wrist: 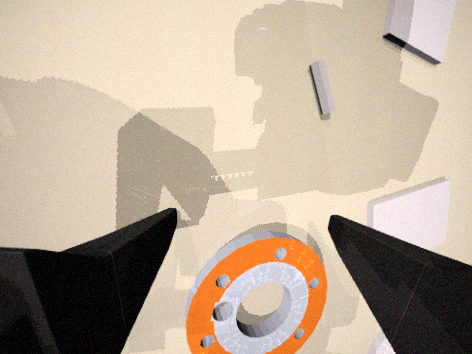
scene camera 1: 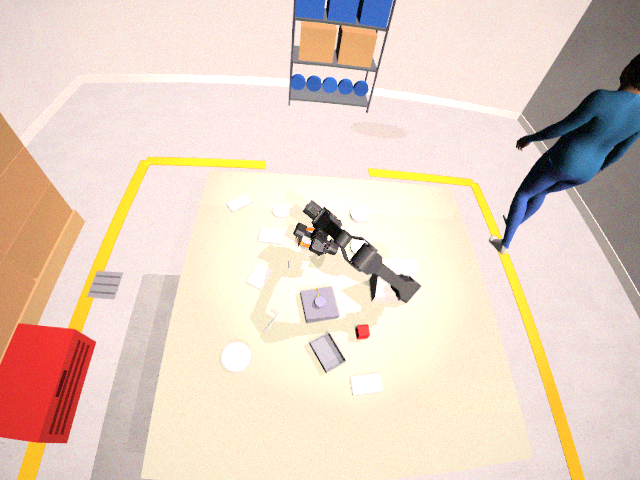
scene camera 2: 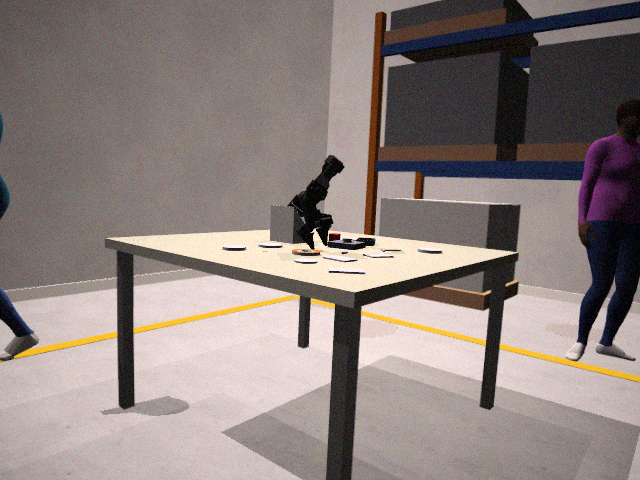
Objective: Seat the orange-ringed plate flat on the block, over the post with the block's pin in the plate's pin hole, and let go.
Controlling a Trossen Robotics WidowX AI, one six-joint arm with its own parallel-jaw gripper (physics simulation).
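Pixels of known places: gripper, fingertip midpoint: [wrist: 253, 218] [scene camera 1: 308, 250] [scene camera 2: 319, 248]; arm's base, link origin: [scene camera 1: 401, 282] [scene camera 2: 288, 219].
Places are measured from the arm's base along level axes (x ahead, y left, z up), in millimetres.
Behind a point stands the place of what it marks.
Note:
The orange-ringed plate [scene camera 1: 304, 245] {x 374, y -185, z -87 mm} [scene camera 2: 296, 252] {x 359, y -281, z -89 mm} [wrist: 250, 254] {x 353, y -183, z -87 mm} lies flat on the table, away from the block. In the wrist view it shows a round centre opening, small holes in the orange ring and a larger hole at its left; its lower edge is cut off. My gripper [scene camera 1: 305, 238] {x 357, y -157, z -80 mm} [scene camera 2: 319, 246] {x 357, y -157, z -80 mm} [wrist: 253, 218] {x 357, y -157, z -80 mm} is open and empty, fingertips above the table on either side of the plate's upper part in the wrist view. The square grey-purple block [scene camera 1: 310, 313] {x 330, y 120, z -75 mm} [scene camera 2: 346, 244] {x 338, y 25, z -78 mm} carries a round post [scene camera 1: 320, 301] {x 297, y 76, z -59 mm}, with a small orange pin beside it in scene camera 1.
A red cube [scene camera 1: 362, 331] {x 141, y 179, z -58 mm} [scene camera 2: 334, 236] {x 152, y 156, z -69 mm} and an open grey tray [scene camera 1: 327, 352] {x 260, y 254, z -96 mm} lie near the block. A small grey bar [scene camera 1: 288, 264] {x 431, y -89, z -94 mm} [wrist: 322, 89] {x 424, y -89, z -91 mm} and a white slab [scene camera 1: 270, 236] {x 522, y -216, z -93 mm} [wrist: 411, 216] {x 514, y -209, z -92 mm} lie near the plate. A white disc [scene camera 1: 236, 356] {x 572, y 300, z -85 mm} [scene camera 2: 429, 250] {x 597, y 256, z -86 mm} lies farther off.

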